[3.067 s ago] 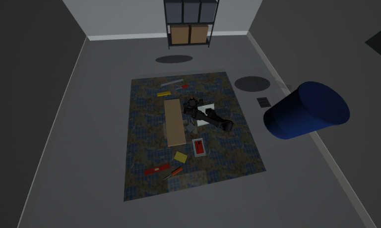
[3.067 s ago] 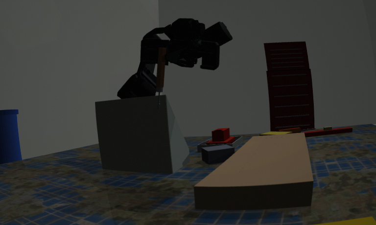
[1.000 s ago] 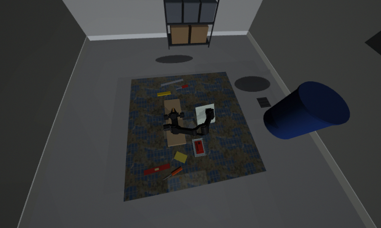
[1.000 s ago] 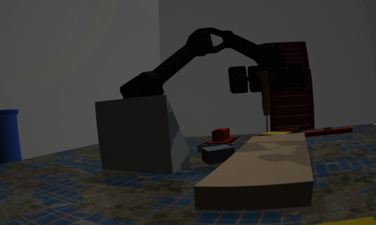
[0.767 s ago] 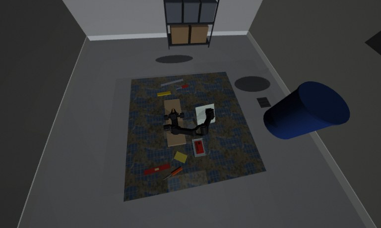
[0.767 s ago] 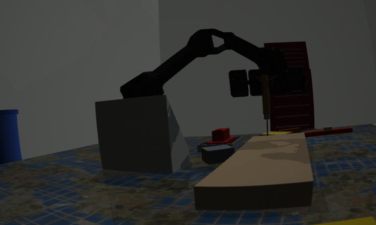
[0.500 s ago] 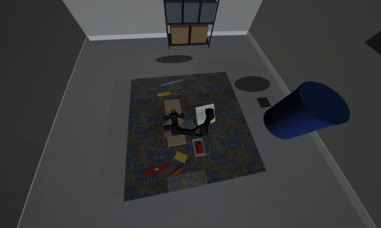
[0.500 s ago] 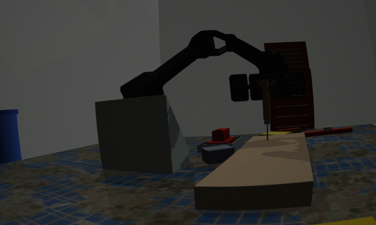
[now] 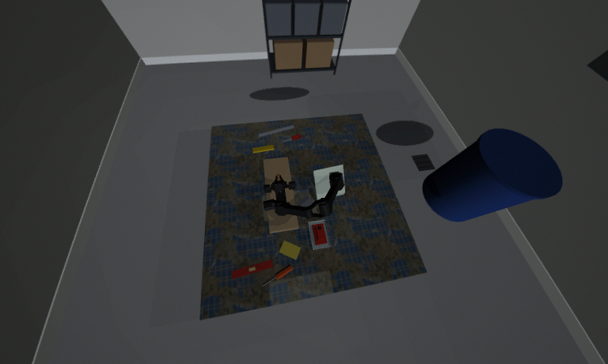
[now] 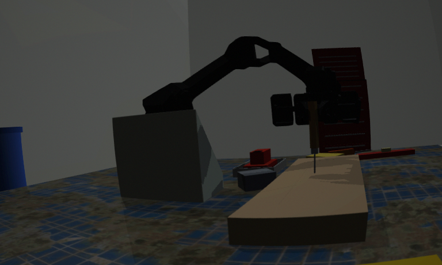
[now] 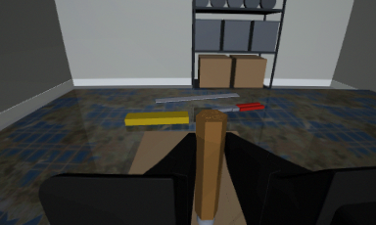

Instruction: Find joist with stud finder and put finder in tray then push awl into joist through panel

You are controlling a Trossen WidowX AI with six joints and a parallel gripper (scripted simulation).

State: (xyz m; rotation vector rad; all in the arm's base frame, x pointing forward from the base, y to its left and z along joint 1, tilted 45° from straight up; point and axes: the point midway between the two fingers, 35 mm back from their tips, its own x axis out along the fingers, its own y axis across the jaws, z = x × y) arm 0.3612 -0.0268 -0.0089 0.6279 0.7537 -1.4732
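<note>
The awl is 6 cm below my gripper tip. Also, from my gripper tip: yellow bar (8 cm ahead, 32 cm to the right, 15 cm below); then grey block (15 cm behind, 16 cm to the left, 14 cm below); then red stud finder (19 cm behind, 36 cm to the left, 11 cm below).
</note>
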